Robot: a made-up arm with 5 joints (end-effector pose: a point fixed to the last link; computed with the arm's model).
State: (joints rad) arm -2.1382 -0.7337 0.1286 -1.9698 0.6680
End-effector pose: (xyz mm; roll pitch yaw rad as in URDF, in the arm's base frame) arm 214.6 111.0 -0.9 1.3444 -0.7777 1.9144
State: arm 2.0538 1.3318 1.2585 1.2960 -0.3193
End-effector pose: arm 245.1 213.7 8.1 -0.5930 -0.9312 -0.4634
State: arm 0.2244 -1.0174 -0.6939 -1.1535 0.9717
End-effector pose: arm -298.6 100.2 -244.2 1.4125 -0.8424 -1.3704
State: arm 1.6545 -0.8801 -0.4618 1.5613 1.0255
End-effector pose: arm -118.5 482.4 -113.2 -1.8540 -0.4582 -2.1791
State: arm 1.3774 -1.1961 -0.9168 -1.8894 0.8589
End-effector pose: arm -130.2 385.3 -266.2 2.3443 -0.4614 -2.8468
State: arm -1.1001 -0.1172 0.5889 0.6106 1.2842
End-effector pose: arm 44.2 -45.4 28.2 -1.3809 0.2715 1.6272
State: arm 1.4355 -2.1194 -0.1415 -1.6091 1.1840
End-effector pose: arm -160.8 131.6 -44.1 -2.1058 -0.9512 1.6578
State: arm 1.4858 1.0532 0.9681 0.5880 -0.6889
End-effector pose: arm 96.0 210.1 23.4 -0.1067 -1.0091 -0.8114
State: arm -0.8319 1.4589 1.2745 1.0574 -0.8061
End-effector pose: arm -239.8 185.4 23.4 0.1900 -1.3573 1.4665
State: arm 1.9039 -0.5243 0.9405 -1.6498 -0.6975
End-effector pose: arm -84.7 27.8 115.0 1.1767 -0.4135 -2.7237
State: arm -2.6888 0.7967 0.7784 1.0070 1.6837
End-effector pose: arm 209.9 167.1 66.3 -1.5787 1.4011 2.9988
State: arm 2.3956 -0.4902 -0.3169 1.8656 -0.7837
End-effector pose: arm 125.3 308.4 -21.5 -2.5059 0.5005 -1.0746
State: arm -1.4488 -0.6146 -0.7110 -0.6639 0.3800
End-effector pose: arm 138.6 -256.0 -131.9 0.8535 -0.9326 -0.0640
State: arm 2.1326 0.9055 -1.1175 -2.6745 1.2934
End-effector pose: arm 269.4 482.5 406.0 1.0963 0.0791 3.0688
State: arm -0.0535 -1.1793 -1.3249 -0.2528 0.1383
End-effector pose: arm -327.4 85.2 -342.7 1.0248 -0.4398 -2.3170
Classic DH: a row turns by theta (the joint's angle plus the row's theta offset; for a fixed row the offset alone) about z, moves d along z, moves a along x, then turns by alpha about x. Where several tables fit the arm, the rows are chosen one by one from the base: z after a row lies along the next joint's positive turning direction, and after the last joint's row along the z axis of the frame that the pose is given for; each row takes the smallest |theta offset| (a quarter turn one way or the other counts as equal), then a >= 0, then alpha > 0; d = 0 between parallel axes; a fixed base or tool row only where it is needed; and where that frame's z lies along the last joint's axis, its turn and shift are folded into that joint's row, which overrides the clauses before.
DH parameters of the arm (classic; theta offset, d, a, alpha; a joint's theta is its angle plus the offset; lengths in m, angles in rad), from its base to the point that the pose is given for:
base (fixed): -0.5747 1.3539 -0.0841 -3.0498
joint 1: -0.5766 1.2781 -0.1669 1.4938
joint 2: 0.05 0.1403 -0.1476 1.5708
joint 3: 1.5548 -0.0646 -0.2959 -1.5544
joint 4: -1.5705 -0.0022 0.1225 -1.5548
joint 5: 0.4376 0.0662 0.0058 0.9532
tool (fixed): 0.2253 -0.1494 0 0

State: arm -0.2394 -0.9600 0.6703 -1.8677 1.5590
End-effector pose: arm -69.7 1.7 23.3 0.1424 -0.5213 1.8646
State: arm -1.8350 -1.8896 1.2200 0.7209 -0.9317
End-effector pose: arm -109.1 -161.1 80.7 -1.8557 1.2208 -0.7183
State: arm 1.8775 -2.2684 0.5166 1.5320 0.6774
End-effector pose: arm -32.3 308.3 159.1 2.0020 -0.6760 -0.0666
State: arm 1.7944 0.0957 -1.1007 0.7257 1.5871
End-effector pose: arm 172.6 724.5 153.9 -1.6658 0.5637 2.9611
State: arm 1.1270 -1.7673 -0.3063 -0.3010 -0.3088
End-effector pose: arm -294.2 215.1 -52.1 2.2634 -0.1245 2.2036
